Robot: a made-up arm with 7 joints. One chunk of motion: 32 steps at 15 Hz.
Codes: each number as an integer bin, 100 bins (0 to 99) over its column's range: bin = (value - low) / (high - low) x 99, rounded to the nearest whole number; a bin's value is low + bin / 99 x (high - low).
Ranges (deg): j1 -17..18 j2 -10..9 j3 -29..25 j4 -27..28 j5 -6..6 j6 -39..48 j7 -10..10
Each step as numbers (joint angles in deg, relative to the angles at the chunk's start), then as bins.
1 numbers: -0.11 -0.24 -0.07 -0.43 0.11 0.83 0.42
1 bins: 48 51 53 48 50 45 52
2 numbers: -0.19 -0.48 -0.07 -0.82 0.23 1.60 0.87
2 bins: 48 50 53 47 51 46 54
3 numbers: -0.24 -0.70 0.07 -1.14 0.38 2.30 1.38
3 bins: 47 48 53 47 53 47 56
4 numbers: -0.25 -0.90 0.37 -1.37 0.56 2.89 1.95
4 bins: 47 47 54 46 54 48 59
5 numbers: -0.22 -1.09 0.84 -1.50 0.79 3.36 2.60
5 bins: 47 46 55 46 56 48 62
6 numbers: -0.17 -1.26 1.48 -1.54 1.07 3.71 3.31
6 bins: 48 46 56 46 58 49 66
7 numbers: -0.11 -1.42 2.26 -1.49 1.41 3.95 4.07
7 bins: 48 45 57 46 61 49 70
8 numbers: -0.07 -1.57 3.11 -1.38 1.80 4.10 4.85
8 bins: 48 44 59 46 64 49 74
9 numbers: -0.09 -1.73 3.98 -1.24 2.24 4.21 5.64
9 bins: 48 43 60 46 68 49 77
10 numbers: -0.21 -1.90 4.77 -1.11 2.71 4.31 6.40
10 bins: 47 42 62 47 72 49 81
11 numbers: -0.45 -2.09 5.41 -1.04 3.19 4.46 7.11
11 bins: 47 41 63 47 76 49 85
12 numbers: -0.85 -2.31 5.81 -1.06 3.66 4.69 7.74
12 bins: 46 40 64 47 80 50 88
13 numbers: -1.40 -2.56 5.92 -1.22 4.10 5.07 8.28
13 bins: 44 39 64 46 83 50 90
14 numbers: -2.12 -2.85 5.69 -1.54 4.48 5.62 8.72
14 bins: 42 37 64 46 86 51 93
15 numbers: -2.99 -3.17 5.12 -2.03 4.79 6.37 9.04
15 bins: 40 36 63 45 89 52 94
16 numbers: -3.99 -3.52 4.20 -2.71 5.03 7.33 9.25
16 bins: 37 34 61 44 91 53 95
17 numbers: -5.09 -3.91 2.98 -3.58 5.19 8.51 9.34
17 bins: 34 32 59 42 92 54 96
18 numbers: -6.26 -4.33 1.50 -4.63 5.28 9.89 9.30
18 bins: 30 30 56 40 93 56 96
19 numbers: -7.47 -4.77 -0.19 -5.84 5.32 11.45 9.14
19 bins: 27 27 53 38 93 57 95
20 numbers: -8.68 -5.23 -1.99 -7.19 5.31 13.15 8.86
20 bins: 24 25 50 36 93 59 93
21 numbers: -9.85 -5.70 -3.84 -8.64 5.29 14.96 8.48
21 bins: 20 22 46 33 93 61 91
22 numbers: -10.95 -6.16 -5.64 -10.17 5.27 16.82 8.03
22 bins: 17 20 43 30 93 64 89
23 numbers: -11.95 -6.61 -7.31 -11.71 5.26 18.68 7.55
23 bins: 14 18 40 28 93 66 87
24 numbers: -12.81 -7.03 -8.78 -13.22 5.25 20.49 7.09
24 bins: 12 15 37 25 93 68 85
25 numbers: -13.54 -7.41 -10.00 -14.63 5.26 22.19 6.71
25 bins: 10 13 35 22 93 70 83
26 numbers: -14.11 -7.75 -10.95 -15.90 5.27 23.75 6.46
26 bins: 8 12 33 20 93 71 81
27 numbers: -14.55 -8.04 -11.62 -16.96 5.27 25.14 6.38
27 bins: 7 10 32 18 93 73 81
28 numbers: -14.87 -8.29 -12.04 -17.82 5.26 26.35 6.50
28 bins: 6 9 31 17 93 74 82
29 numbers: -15.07 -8.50 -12.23 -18.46 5.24 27.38 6.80
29 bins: 5 8 31 15 93 76 83
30 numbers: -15.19 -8.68 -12.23 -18.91 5.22 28.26 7.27
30 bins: 5 7 31 15 93 77 85
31 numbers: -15.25 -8.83 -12.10 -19.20 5.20 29.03 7.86
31 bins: 5 6 31 14 92 77 88
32 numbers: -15.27 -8.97 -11.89 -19.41 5.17 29.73 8.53
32 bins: 5 5 31 14 92 78 92
